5 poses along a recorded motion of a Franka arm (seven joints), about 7.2 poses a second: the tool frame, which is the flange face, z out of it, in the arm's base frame.
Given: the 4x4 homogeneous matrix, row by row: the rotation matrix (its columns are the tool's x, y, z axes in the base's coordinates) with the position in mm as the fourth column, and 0 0 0 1 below. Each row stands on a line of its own.
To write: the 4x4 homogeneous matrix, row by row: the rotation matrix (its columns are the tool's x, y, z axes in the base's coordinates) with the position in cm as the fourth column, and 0 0 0 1 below. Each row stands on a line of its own. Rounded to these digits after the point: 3 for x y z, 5 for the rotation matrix.
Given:
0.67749 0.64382 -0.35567 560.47
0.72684 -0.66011 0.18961 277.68
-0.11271 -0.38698 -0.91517 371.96
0 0 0 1
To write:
0.67749 0.64382 -0.35567 56.047
0.72684 -0.66011 0.18961 27.768
-0.11271 -0.38698 -0.91517 37.196
0 0 0 1

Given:
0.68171 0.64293 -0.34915 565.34
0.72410 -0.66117 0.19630 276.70
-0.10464 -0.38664 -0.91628 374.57
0 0 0 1
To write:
0.68171 0.64293 -0.34915 56.534
0.72410 -0.66117 0.19630 27.670
-0.10464 -0.38664 -0.91628 37.457
0 0 0 1

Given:
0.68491 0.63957 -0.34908 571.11
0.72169 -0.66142 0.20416 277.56
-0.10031 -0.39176 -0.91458 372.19
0 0 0 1
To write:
0.68491 0.63957 -0.34908 57.111
0.72169 -0.66142 0.20416 27.756
-0.10031 -0.39176 -0.91458 37.219
0 0 0 1

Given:
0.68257 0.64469 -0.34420 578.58
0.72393 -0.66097 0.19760 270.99
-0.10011 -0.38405 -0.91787 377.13
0 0 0 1
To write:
0.68257 0.64469 -0.34420 57.858
0.72393 -0.66097 0.19760 27.099
-0.10011 -0.38405 -0.91787 37.713
0 0 0 1

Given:
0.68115 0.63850 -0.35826 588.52
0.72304 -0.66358 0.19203 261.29
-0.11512 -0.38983 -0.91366 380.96
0 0 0 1
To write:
0.68115 0.63850 -0.35826 58.852
0.72304 -0.66358 0.19203 26.129
-0.11512 -0.38983 -0.91366 38.096
0 0 0 1

